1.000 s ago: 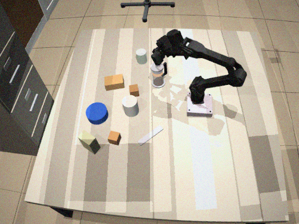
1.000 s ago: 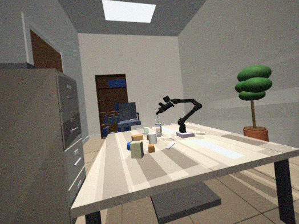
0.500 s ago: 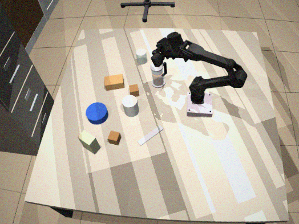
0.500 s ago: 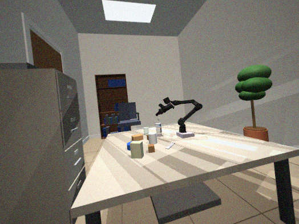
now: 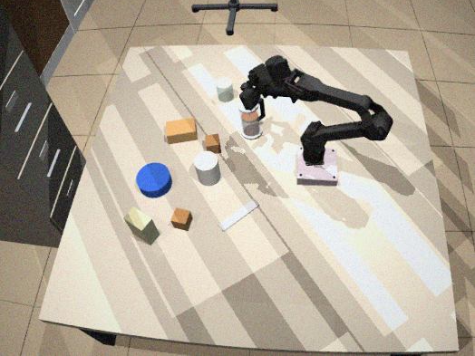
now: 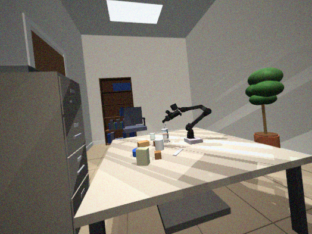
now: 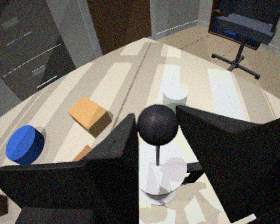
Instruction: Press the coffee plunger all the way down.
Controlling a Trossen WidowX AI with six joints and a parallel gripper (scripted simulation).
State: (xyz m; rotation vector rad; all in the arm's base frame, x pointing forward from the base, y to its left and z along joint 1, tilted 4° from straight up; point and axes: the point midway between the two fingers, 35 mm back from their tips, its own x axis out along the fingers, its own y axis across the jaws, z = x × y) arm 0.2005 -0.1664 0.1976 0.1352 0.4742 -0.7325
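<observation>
The coffee press lies 20 mm behind my gripper tip and 120 mm below it. Also, from my gripper tip: orange box 250 mm ahead, 10 mm to the right, 210 mm below; pale green cylinder 70 mm ahead, 180 mm to the right, 190 mm below.
</observation>
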